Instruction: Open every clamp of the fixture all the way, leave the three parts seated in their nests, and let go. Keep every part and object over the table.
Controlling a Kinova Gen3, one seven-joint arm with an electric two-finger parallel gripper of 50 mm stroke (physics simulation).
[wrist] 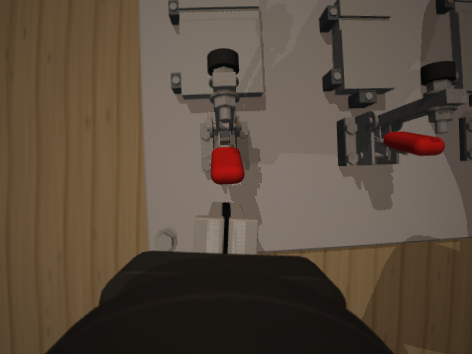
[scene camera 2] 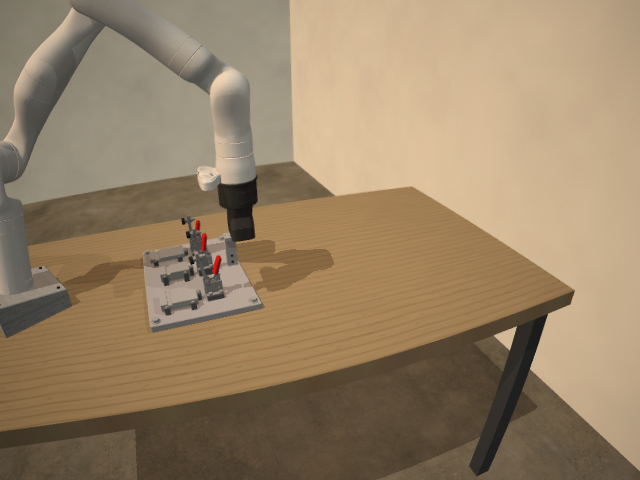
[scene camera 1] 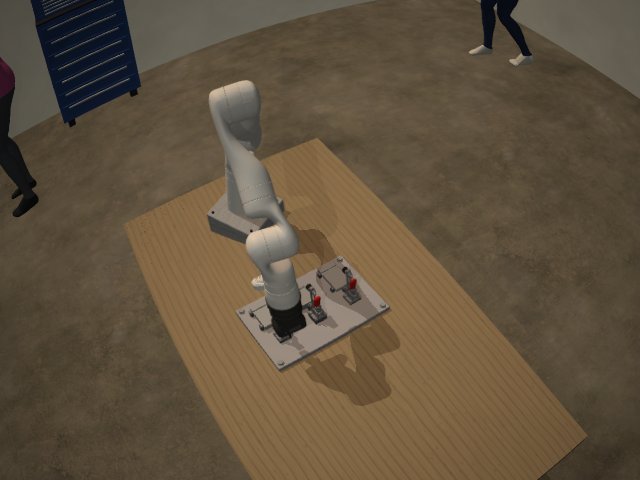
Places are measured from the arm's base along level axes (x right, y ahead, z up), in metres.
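Pixels of known places: gripper, fingertip midpoint: [wrist: 225, 220] [scene camera 2: 232, 263] [scene camera 1: 288, 334]; arm's base, link origin: [scene camera 2: 14, 286] [scene camera 1: 241, 203].
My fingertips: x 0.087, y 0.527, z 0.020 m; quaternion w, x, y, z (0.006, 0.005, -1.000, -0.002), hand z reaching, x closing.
Observation:
For each thing: its top centre in the pictures, then the offset to it from my fingertips. "spot": a spot on its surface instead. Level surfaces: height alone.
- fixture plate, top centre: [wrist: 356, 105] [scene camera 2: 193, 274] [scene camera 1: 311, 309] dx -0.104, dy -0.089, dz -0.068 m
- middle clamp, surface spot: [wrist: 415, 144] [scene camera 2: 204, 237] [scene camera 1: 314, 299] spot: dx -0.099, dy -0.049, dz +0.024 m
- wooden table, surface height: dz -0.083 m
My gripper [scene camera 2: 232, 260] [wrist: 225, 220] is shut with nothing between its fingers, low over the fixture plate [scene camera 1: 330, 330] [scene camera 2: 240, 302] [wrist: 300, 210], beside the end clamp's red handle [scene camera 2: 197, 225] [wrist: 227, 166] on the side away from the parts. In scene camera 1 the arm hides this handle. The end clamp's black tip [scene camera 2: 184, 221] [wrist: 223, 60] is raised off its part [scene camera 2: 169, 254] [wrist: 200, 60]. The middle clamp [scene camera 1: 316, 301] [scene camera 2: 204, 241] [wrist: 415, 144] and the far-end clamp [scene camera 1: 353, 283] [scene camera 2: 216, 264] have raised arms. Their parts [scene camera 2: 176, 273] [scene camera 2: 181, 299] lie in their nests. Exact opening angles are unclear.
The middle clamp's raised arm [wrist: 410, 111] stands right of the end clamp in the wrist view. Corner bolts [scene camera 1: 280, 362] [wrist: 165, 240] stick up from the plate. The robot base [scene camera 1: 235, 227] stands on the wooden table [scene camera 1: 439, 372] [scene camera 2: 387, 268] behind the fixture.

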